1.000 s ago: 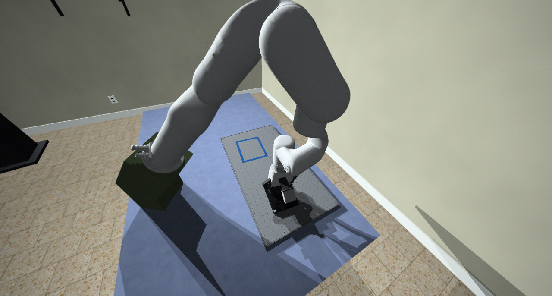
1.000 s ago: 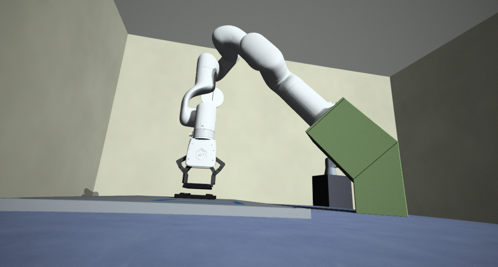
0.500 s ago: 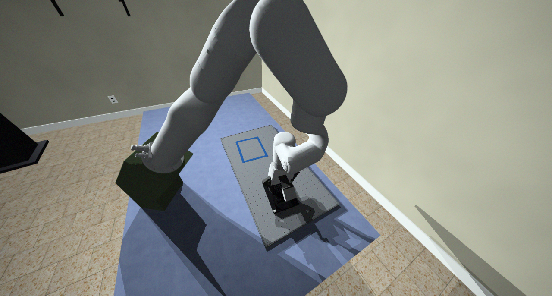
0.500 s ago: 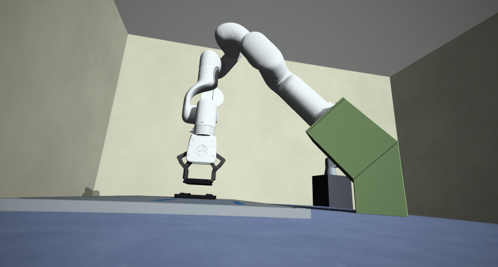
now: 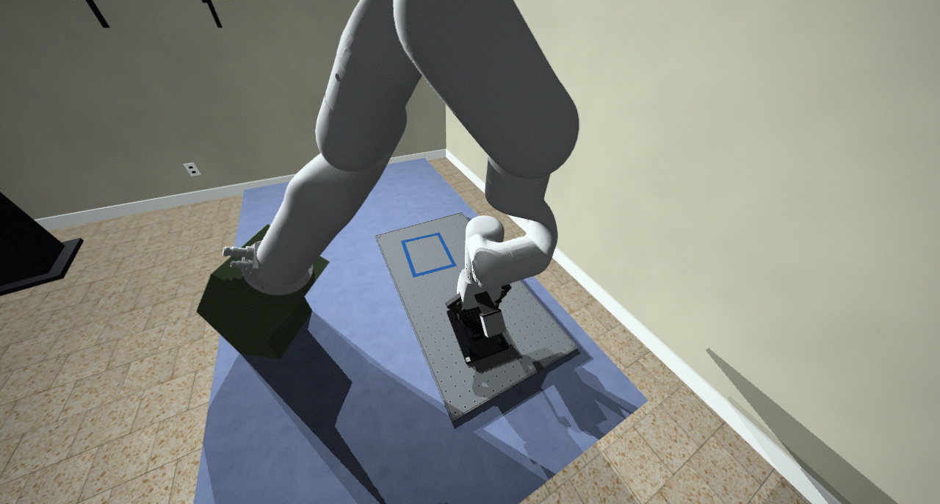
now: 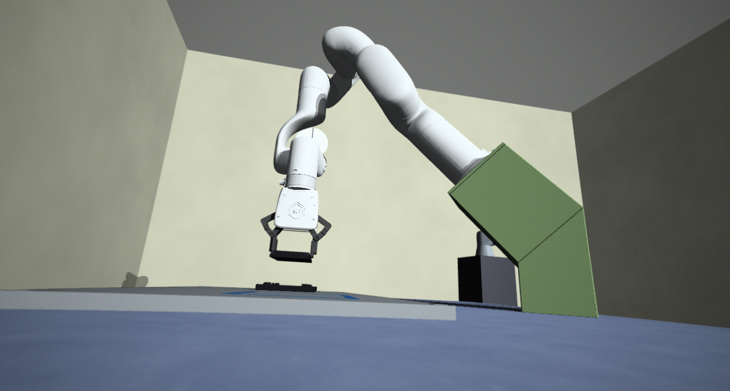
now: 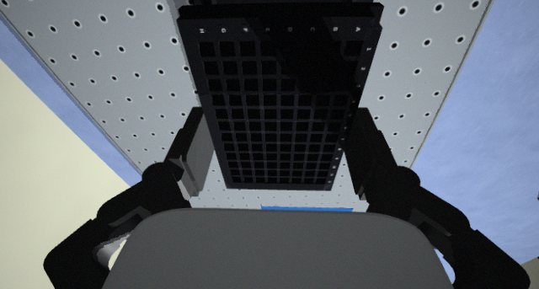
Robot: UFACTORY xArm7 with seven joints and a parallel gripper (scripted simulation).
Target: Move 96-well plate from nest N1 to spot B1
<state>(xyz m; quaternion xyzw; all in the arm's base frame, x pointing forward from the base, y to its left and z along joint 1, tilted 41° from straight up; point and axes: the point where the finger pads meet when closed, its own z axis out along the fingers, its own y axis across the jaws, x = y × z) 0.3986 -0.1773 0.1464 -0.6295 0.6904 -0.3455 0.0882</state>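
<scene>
The black plate nest N1 is 8 cm below my hand. Round my hand: black 96-well plate (1 cm below).
</scene>
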